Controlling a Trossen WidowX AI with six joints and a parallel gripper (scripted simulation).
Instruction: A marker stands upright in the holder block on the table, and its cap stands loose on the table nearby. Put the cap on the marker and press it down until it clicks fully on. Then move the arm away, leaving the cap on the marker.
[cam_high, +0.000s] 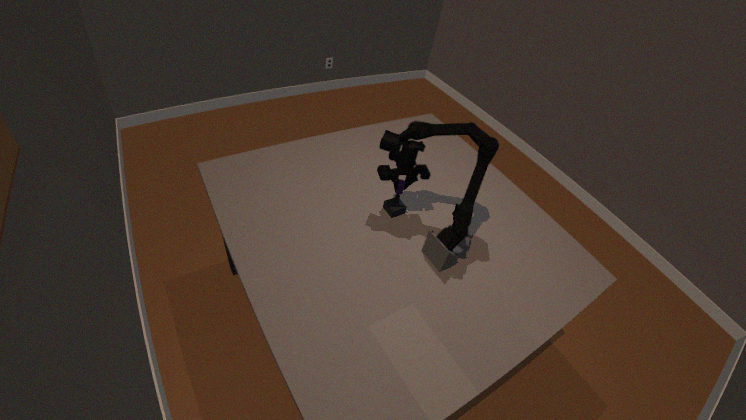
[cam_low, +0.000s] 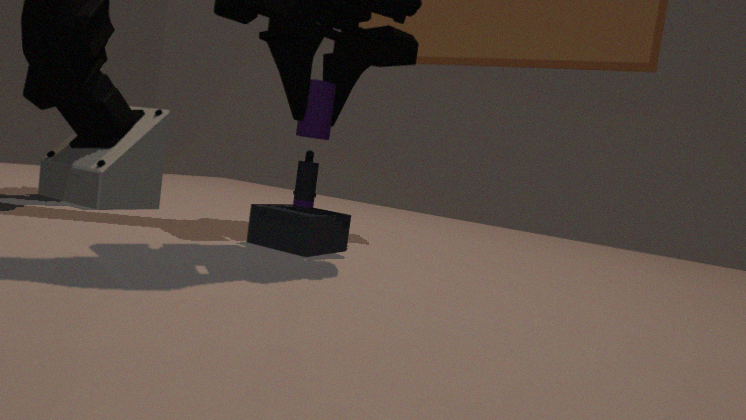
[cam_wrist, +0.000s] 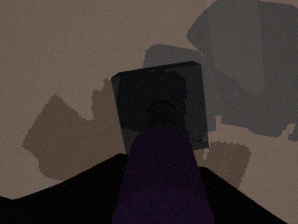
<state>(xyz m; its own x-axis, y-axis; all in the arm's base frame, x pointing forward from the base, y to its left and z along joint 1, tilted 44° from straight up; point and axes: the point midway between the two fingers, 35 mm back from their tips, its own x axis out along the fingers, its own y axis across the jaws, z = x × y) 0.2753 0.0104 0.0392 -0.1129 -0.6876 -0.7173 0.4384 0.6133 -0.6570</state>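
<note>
My gripper tip is now 100 mm above the dark holder block. From my gripper tip the other things lie so: purple cap: 10 mm above.
</note>
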